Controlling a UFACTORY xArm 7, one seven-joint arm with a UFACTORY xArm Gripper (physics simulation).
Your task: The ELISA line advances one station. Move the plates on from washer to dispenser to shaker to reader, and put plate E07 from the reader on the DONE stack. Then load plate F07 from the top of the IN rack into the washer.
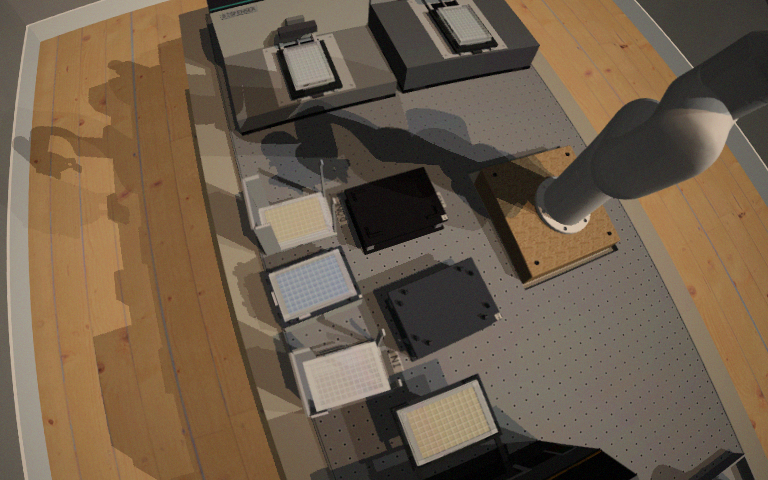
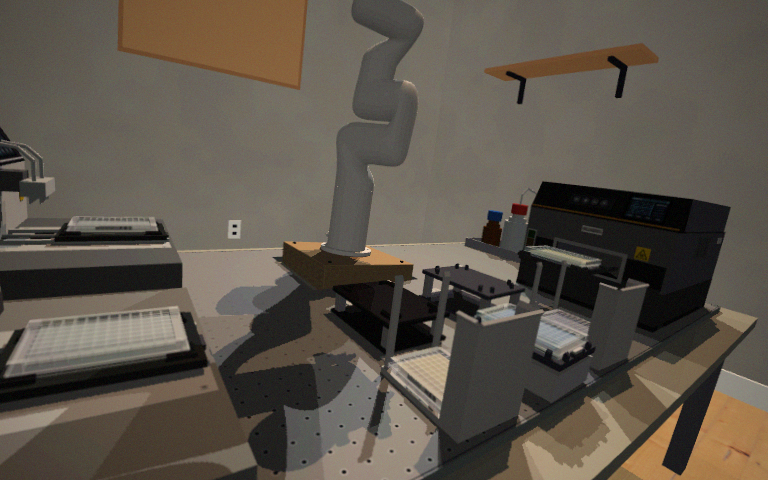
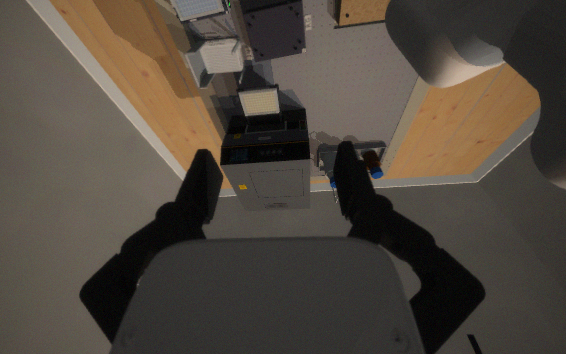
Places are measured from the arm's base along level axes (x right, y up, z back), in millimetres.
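Pixels of known places: gripper, fingertip midpoint: [image 3: 275, 159]; arm's base, link origin: [image 1: 562, 205] [image 2: 345, 250].
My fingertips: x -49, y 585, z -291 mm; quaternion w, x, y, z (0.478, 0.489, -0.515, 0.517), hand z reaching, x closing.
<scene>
Ahead of a thing's pixels: the offset from my fingertips to its top centre. "*": to the spot under its first point.
My gripper [image 3: 275, 159] is open and empty, high above the reader @(dy -353, dx -527, dz -124 mm) [image 2: 600, 232] [image 3: 280, 182]. A yellow plate @(dy -497, dx -220, dz -115 mm) [image 1: 447, 421] [image 2: 560, 256] [image 3: 260, 102] lies on the reader's extended tray. A blue plate @(dy -554, dx +64, dz -226 mm) [image 1: 314, 285] [image 2: 557, 333] [image 3: 199, 7] sits on the shaker @(* dy -592, dx +109, dz -298 mm) [image 2: 557, 382]. A clear plate @(dy -543, dx +532, dz -88 mm) [image 1: 308, 65] [image 2: 101, 339] sits on the dispenser @(* dy -571, dx +468, dz +15 mm) [image 1: 362, 79], another clear plate @(dy -512, dx +525, dz +287 mm) [image 1: 464, 25] [image 2: 113, 224] on the washer [image 1: 464, 67] [image 2: 90, 271]. A pale plate @(dy -588, dx -96, dz -226 mm) [image 1: 345, 374] [image 3: 222, 56] tops the IN rack @(* dy -560, dx -68, dz -293 mm) [image 2: 617, 328]. A yellow plate @(dy -601, dx +208, dz -217 mm) [image 1: 297, 219] [image 2: 424, 370] lies in the DONE rack @(* dy -552, dx +236, dz -284 mm) [image 2: 487, 373]. Plate labels are unreadable.
A black raised platform @(dy -572, dx +160, dz -20 mm) [image 1: 396, 209] [image 2: 385, 300] and a dark grey one with pegs @(dy -554, dx -49, dz -18 mm) [image 1: 441, 305] [image 2: 475, 280] [image 3: 275, 30] stand between the racks and the arm's wooden base [image 1: 572, 254] [image 2: 362, 268]. Posts and walls rise around both racks. Bottles @(dy -376, dx -660, dz +266 mm) [image 2: 515, 229] stand beside the reader.
</scene>
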